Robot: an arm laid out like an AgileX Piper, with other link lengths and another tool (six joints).
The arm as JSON. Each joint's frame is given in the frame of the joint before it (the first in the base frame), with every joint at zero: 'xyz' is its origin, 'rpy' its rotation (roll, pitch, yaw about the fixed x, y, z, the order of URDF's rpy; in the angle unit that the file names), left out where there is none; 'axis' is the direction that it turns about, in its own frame. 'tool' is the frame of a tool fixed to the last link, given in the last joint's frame.
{
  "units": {
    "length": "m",
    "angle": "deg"
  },
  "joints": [
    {
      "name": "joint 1",
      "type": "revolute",
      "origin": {
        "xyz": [
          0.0,
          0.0,
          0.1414
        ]
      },
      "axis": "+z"
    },
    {
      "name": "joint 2",
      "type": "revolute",
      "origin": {
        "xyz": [
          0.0,
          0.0,
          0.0
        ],
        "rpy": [
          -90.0,
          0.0,
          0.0
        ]
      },
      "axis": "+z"
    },
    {
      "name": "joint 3",
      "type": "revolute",
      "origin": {
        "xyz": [
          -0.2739,
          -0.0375,
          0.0
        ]
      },
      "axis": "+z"
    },
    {
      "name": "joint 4",
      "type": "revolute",
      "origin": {
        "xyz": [
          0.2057,
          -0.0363,
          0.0
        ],
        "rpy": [
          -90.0,
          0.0,
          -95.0
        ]
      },
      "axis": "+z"
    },
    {
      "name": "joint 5",
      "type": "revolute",
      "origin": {
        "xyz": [
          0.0,
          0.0,
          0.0
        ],
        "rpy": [
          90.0,
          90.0,
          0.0
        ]
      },
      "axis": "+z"
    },
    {
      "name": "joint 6",
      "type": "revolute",
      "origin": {
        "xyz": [
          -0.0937,
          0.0,
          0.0
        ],
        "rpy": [
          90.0,
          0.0,
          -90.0
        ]
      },
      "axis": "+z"
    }
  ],
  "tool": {
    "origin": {
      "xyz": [
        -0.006,
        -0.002,
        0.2
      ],
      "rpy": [
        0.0,
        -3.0,
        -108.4
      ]
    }
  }
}
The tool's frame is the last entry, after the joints.
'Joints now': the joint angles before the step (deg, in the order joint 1, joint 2, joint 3, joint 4, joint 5, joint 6). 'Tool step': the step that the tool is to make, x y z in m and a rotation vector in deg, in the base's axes. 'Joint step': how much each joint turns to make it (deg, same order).
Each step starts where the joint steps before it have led.
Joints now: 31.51 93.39 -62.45 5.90 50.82 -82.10
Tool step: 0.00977 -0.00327 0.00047 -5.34 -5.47 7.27
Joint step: 4.47 0.00 -0.01 -8.54 -1.60 0.92
